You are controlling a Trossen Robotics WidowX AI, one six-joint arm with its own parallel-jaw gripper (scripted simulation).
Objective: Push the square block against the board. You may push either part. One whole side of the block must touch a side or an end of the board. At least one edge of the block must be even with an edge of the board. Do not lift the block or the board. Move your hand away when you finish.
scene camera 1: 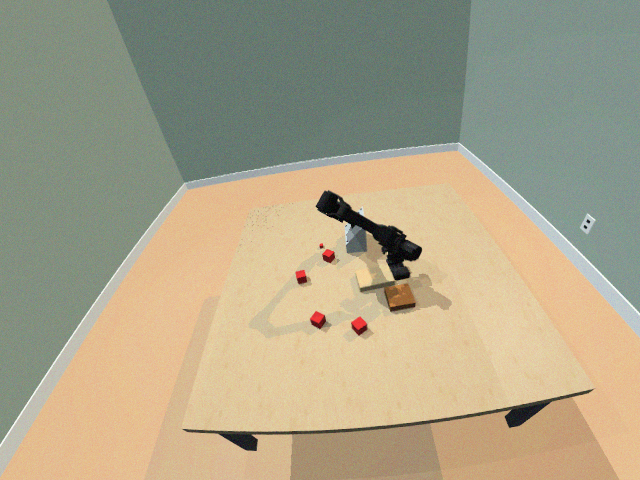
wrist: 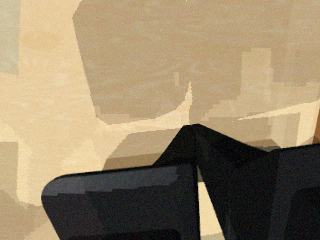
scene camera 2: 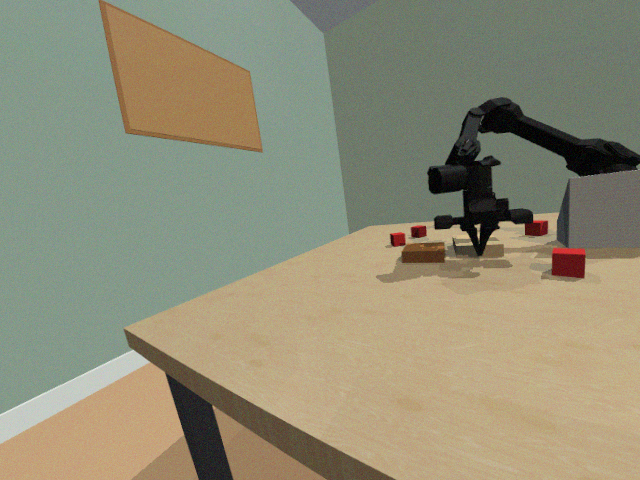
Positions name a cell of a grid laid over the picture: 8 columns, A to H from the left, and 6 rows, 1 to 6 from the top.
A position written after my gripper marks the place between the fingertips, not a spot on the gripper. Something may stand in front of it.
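Visible: a brown square block (scene camera 2: F4) and a pale board (scene camera 1: E4). My gripper (scene camera 2: F4) is visible too, and the wrist view also shows the gripper (wrist: E4).
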